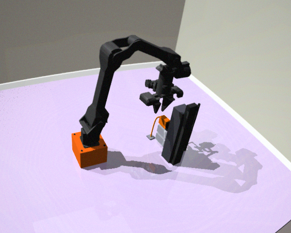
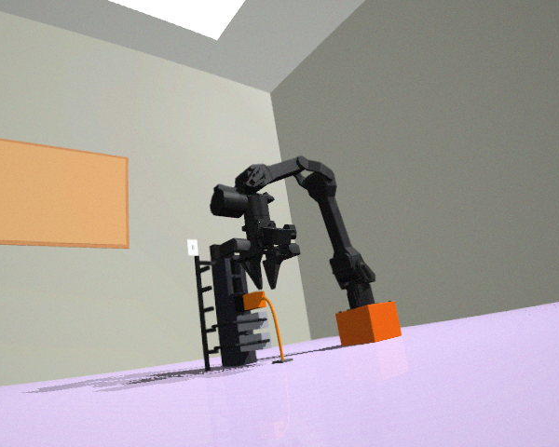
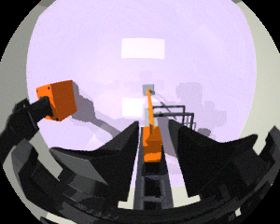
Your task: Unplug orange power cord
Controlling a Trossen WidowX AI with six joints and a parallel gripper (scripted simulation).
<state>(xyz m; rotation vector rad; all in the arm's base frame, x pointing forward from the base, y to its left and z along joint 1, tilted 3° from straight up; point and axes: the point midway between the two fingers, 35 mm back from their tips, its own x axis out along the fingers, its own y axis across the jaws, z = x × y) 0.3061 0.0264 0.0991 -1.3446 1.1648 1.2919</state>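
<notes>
My gripper tip is now 1 cm short of the orange plug, 7 cm to the left of it and 1 cm above it. From my gripper tip the other things lie so: dark anchor 1 cm to the left, 15 cm below; black ladder-like rack 10 cm ahead, 11 cm to the right, 2 cm below.
</notes>
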